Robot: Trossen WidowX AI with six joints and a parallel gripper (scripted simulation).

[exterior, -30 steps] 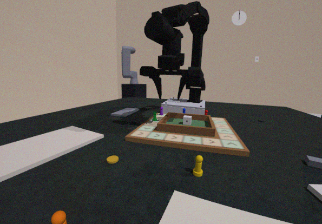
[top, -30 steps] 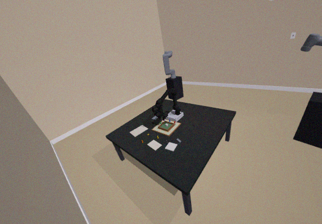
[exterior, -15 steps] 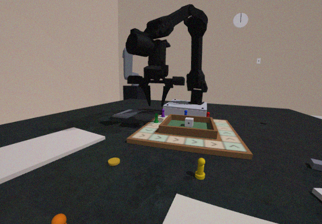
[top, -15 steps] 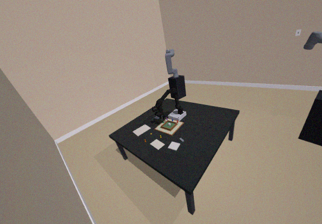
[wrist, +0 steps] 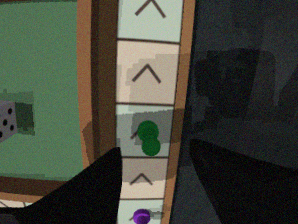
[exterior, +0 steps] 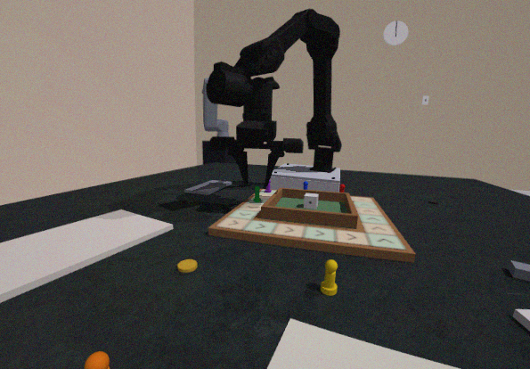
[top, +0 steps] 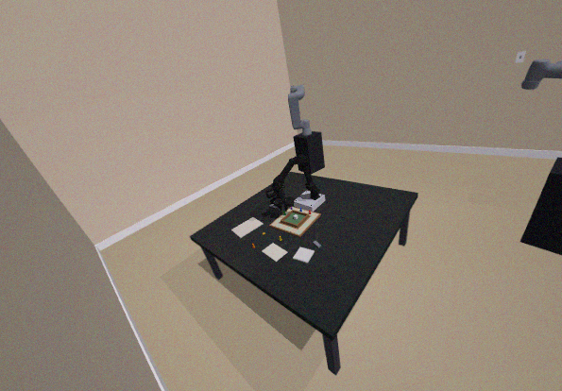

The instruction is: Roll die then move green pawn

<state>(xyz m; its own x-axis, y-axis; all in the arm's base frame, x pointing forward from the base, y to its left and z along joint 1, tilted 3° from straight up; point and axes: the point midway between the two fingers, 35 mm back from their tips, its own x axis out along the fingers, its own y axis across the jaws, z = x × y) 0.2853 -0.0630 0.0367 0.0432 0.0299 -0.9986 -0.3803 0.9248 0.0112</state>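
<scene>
My gripper tip is now 20 mm above the green pawn. Also, from my gripper tip: purple pawn (90 mm behind, 20 mm to the right, 20 mm below); then white die (20 mm behind, 120 mm to the left, 20 mm below); then blue pawn (120 mm behind, 70 mm to the left, 20 mm below).
</scene>
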